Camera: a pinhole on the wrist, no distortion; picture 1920 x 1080 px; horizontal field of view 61.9 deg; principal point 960.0 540.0 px. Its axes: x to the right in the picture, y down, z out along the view. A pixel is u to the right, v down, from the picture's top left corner.
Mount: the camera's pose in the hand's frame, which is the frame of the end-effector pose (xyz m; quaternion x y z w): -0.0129 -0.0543 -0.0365 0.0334 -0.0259 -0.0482 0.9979
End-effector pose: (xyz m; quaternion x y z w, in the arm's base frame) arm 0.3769 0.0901 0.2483 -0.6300 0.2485 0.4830 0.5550
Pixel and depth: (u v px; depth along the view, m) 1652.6 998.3 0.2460
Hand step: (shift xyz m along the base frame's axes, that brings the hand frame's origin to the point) -0.0285 0.2273 -0.0532
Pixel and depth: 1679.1 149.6 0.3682
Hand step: 0.0955 0.3872 0.0030
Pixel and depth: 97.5 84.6 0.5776
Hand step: -0.1317 0.4575 0.4721
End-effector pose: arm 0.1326 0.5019 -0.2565 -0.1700 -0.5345 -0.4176 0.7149
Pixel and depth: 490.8 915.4 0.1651
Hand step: -0.1021 0.1032 -0.0170
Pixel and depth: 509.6 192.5 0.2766
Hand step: -0.2493 0.1319 -0.0402
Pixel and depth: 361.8 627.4 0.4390
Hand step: -0.2945 0.3289 -0.0415
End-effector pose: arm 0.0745 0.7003 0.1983 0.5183 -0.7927 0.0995 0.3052
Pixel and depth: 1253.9 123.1 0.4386
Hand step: 0.0199 -0.3028 -0.3282
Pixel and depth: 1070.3 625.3 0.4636
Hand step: -0.1067 -0.2277 -0.3528
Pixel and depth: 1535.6 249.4 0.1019
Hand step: 0.0436 -0.0801 -0.0557
